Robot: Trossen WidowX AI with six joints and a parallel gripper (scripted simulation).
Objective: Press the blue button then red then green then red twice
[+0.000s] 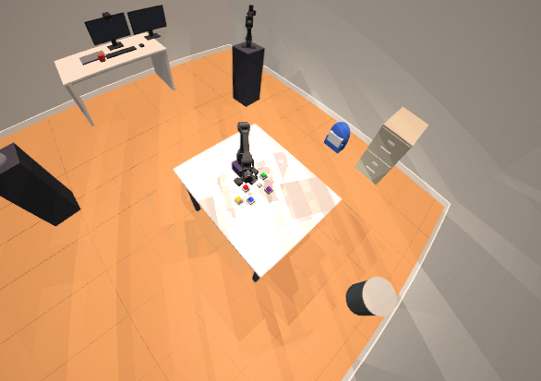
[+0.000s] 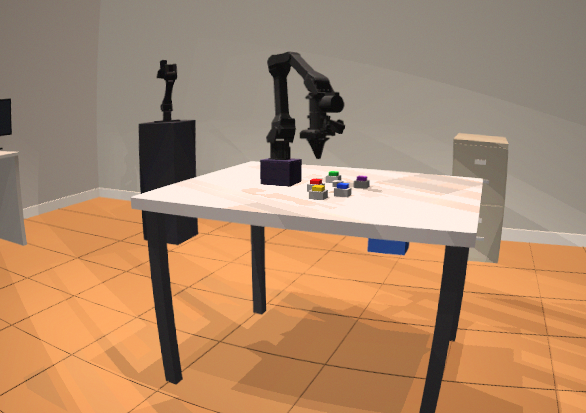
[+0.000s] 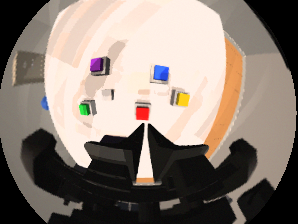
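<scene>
The red button lies 1 cm behind my gripper tip, 1 cm to the left of it and 8 cm below it. Round my gripper tip: blue button 9 cm ahead, 4 cm to the right, 8 cm below; purple button 13 cm ahead, 13 cm to the left, 8 cm below; yellow button 3 cm ahead, 11 cm to the right, 8 cm below.
</scene>
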